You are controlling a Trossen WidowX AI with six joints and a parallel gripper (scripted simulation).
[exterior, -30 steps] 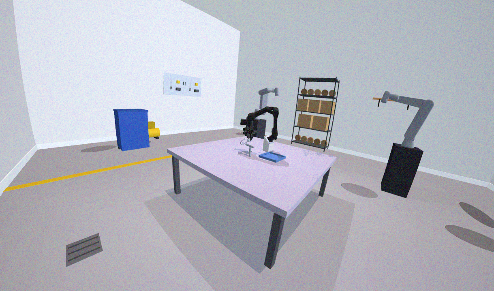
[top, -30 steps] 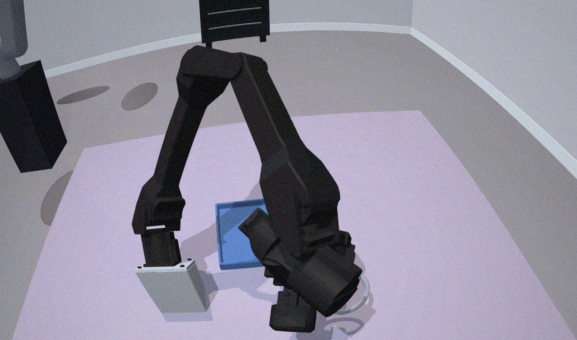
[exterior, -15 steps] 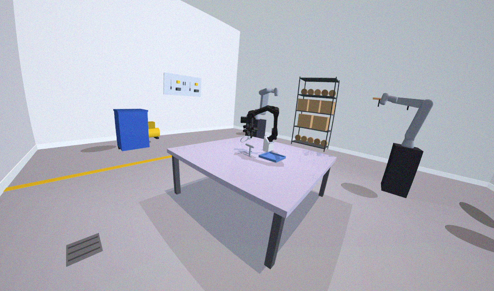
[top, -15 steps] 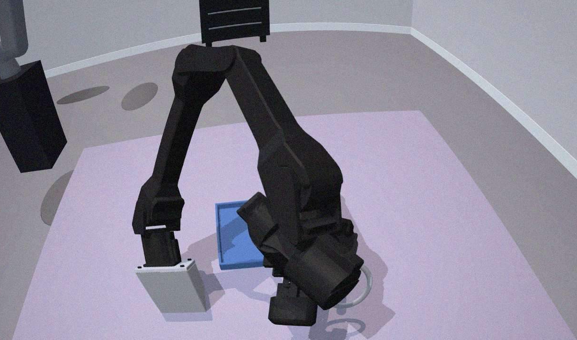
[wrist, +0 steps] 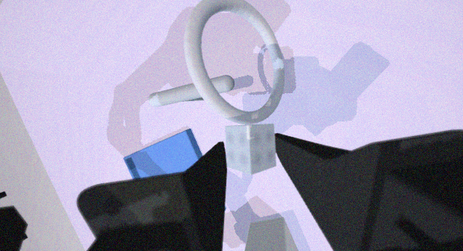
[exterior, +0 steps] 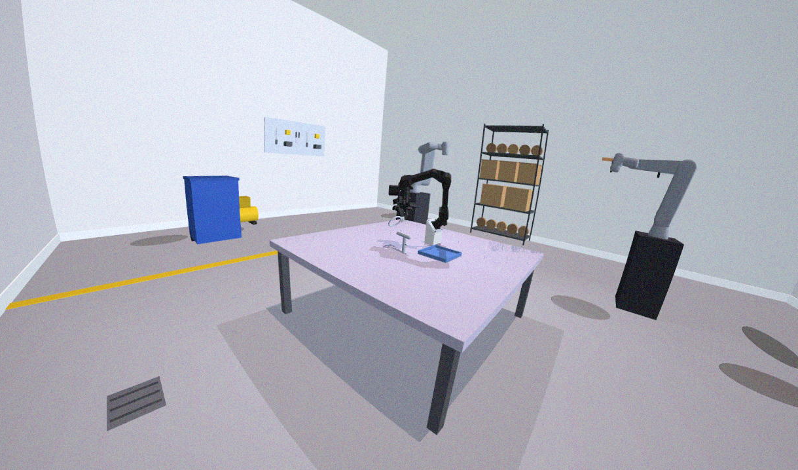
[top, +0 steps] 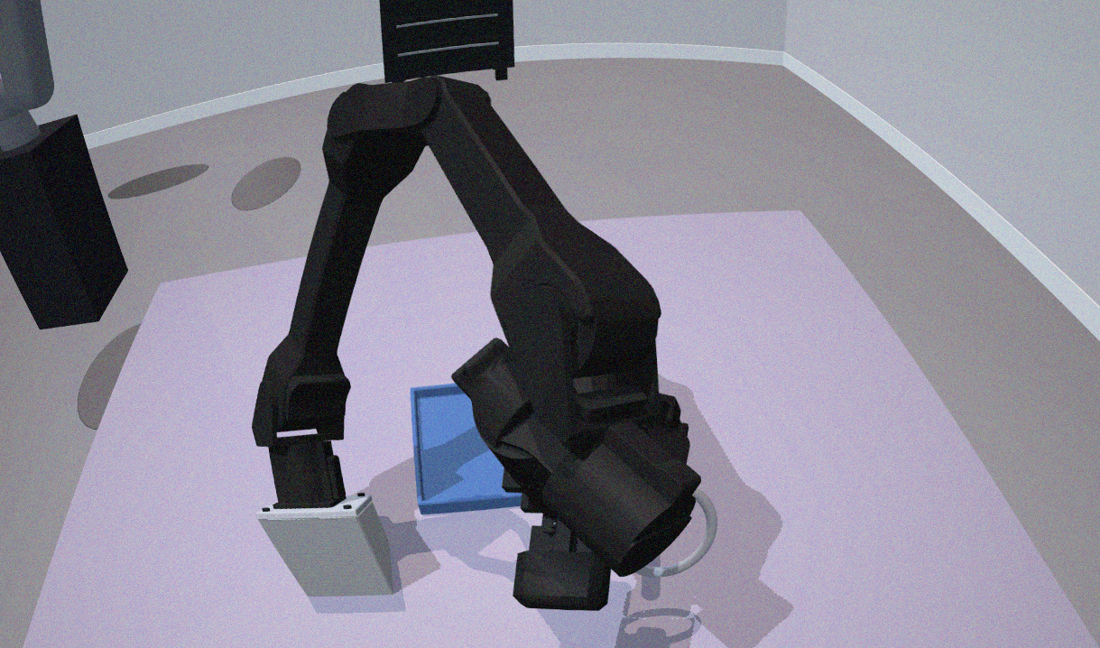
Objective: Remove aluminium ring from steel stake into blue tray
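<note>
Right now the blue tray is 24 cm to the left of my gripper tip, 16 cm below it and 7 cm behind it. Round my gripper tip: aluminium ring (5 cm ahead, 2 cm to the right).
</note>
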